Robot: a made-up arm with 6 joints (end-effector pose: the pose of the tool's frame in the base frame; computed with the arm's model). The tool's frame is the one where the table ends. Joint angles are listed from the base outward.
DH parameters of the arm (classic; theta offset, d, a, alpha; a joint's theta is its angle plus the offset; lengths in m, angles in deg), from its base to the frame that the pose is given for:
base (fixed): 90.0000 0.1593 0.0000 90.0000
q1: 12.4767 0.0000 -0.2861 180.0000
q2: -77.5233 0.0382 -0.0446 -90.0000
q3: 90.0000 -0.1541 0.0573 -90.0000
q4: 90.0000 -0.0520 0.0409 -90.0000
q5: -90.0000 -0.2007 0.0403 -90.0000
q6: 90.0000 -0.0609 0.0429 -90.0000
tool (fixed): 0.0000 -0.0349 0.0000 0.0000
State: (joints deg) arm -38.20 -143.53 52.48 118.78 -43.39 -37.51
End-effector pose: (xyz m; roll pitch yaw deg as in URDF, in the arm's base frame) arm -0.0094 -0.1200 -0.0665 -148.65 52.82 126.59
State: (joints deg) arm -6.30 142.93 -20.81 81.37 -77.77 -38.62
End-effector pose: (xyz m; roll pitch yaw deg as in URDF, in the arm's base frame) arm 0.0720 0.0689 0.2281 -62.87 -13.57 42.18
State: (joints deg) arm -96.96 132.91 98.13 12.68 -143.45 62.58
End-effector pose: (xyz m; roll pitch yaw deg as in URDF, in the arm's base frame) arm 0.0234 0.4182 0.4453 -135.98 18.90 142.75
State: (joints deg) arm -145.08 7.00 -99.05 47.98 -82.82 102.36
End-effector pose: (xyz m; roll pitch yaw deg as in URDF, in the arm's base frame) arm -0.1782 0.5555 0.4346 37.80 -88.35 58.19
